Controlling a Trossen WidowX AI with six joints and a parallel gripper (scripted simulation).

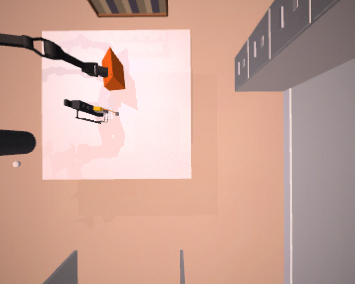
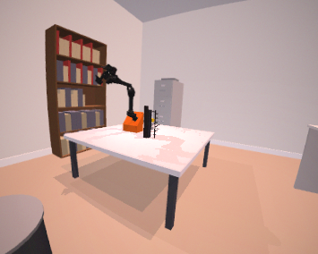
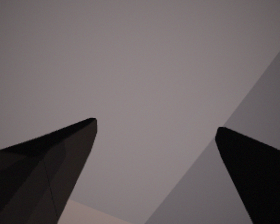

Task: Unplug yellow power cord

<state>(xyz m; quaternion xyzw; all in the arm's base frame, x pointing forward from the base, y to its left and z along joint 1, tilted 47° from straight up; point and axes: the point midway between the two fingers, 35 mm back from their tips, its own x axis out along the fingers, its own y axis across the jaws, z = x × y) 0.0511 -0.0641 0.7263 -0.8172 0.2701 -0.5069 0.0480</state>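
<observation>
My gripper tip is now 540 mm to the right of the yellow plug, 420 mm above it and 150 mm short of it.
</observation>
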